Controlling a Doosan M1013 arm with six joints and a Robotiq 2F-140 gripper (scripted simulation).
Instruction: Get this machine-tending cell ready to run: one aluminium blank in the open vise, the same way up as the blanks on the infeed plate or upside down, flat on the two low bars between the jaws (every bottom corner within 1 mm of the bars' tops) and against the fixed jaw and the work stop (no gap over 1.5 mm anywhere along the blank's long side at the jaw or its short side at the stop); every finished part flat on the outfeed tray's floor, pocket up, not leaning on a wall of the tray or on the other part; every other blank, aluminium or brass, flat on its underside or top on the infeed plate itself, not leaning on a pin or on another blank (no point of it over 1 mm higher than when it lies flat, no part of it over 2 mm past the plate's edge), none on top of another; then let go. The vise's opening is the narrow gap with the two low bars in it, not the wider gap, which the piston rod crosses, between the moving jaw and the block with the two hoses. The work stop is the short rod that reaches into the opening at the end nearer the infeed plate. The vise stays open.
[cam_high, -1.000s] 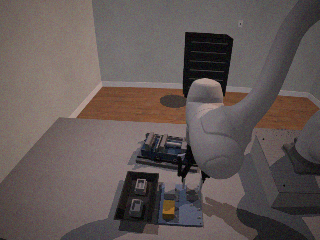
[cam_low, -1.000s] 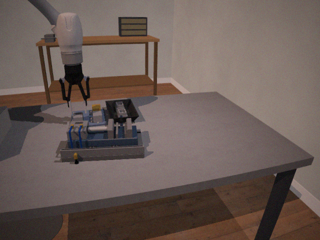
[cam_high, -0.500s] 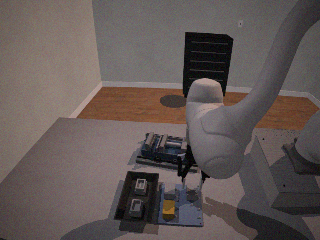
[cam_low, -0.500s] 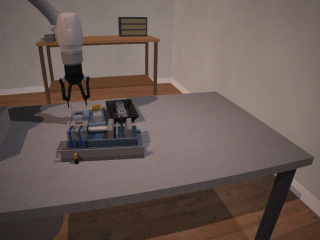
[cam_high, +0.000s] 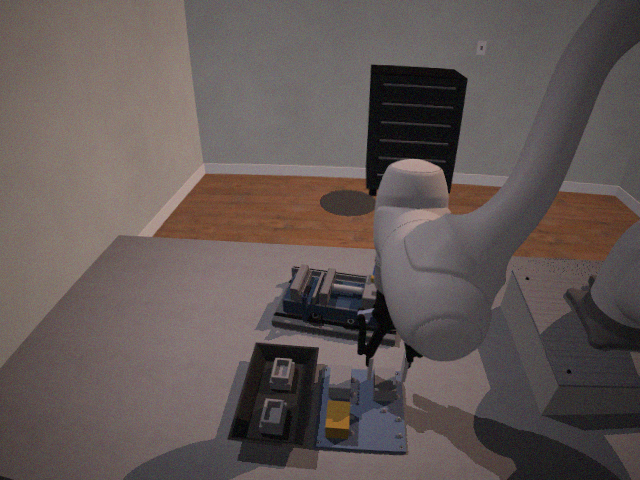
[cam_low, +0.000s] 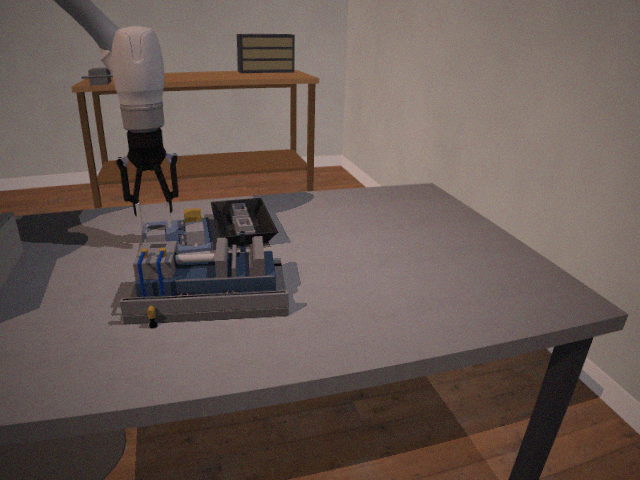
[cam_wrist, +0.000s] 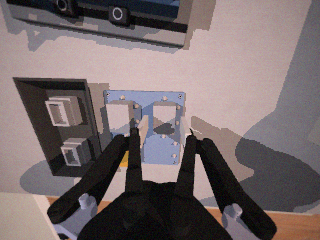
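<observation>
My gripper is now 4 cm short of the infeed plate, 5 cm to the right of it and 8 cm above it. Also, from my hand: blue vise 11 cm ahead, 24 cm to the right, 4 cm below; brass blank 9 cm ahead, 9 cm to the left, 6 cm below; aluminium blank 9 cm ahead, 6 cm below.
</observation>
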